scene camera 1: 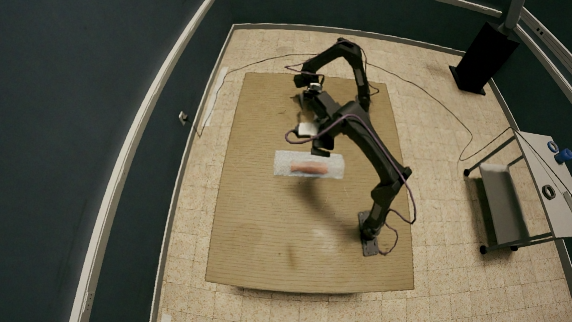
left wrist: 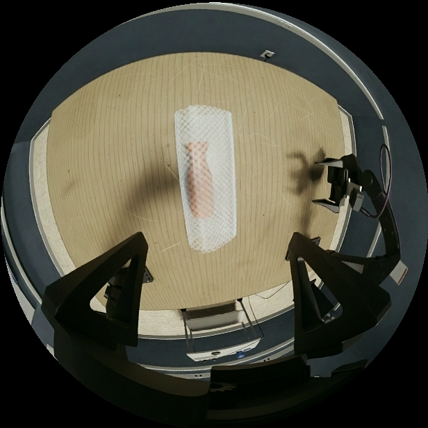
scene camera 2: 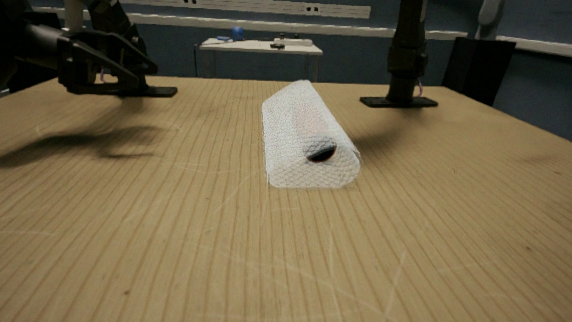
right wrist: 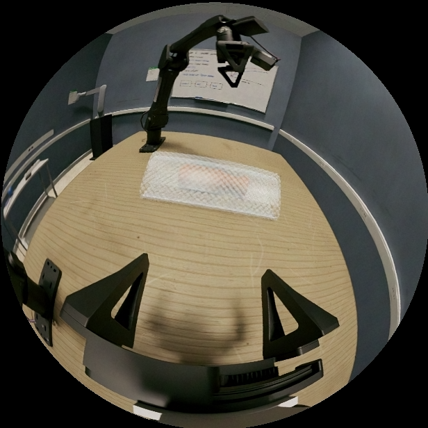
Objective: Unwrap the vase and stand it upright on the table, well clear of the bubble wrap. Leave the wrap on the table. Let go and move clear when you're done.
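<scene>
The orange vase (scene camera 1: 309, 167) (left wrist: 200, 185) (right wrist: 212, 178) lies on its side inside the translucent bubble wrap (scene camera 1: 282, 162) (scene camera 2: 280, 130) (left wrist: 220, 130) (right wrist: 265, 200). Its neck points left in scene camera 1, and its dark mouth shows near the wrap's near end in scene camera 2. The wrap lies closed around it on the table. My left gripper (scene camera 1: 321, 131) (left wrist: 216, 240) (right wrist: 235, 80) is open and empty, pointing down high above the table near the wrap. My right gripper (scene camera 2: 146, 75) (left wrist: 314, 182) (right wrist: 207, 269) is open and empty, low above the table beyond the wrap's upper side in scene camera 1.
The wooden table (scene camera 1: 250, 250) (scene camera 2: 175, 250) carries both arm bases along its right edge in scene camera 1. The left arm reaches over the table, and its forearm partly covers the right gripper there. A cart (scene camera 1: 532, 170) (scene camera 2: 260, 48) stands on the floor past that edge.
</scene>
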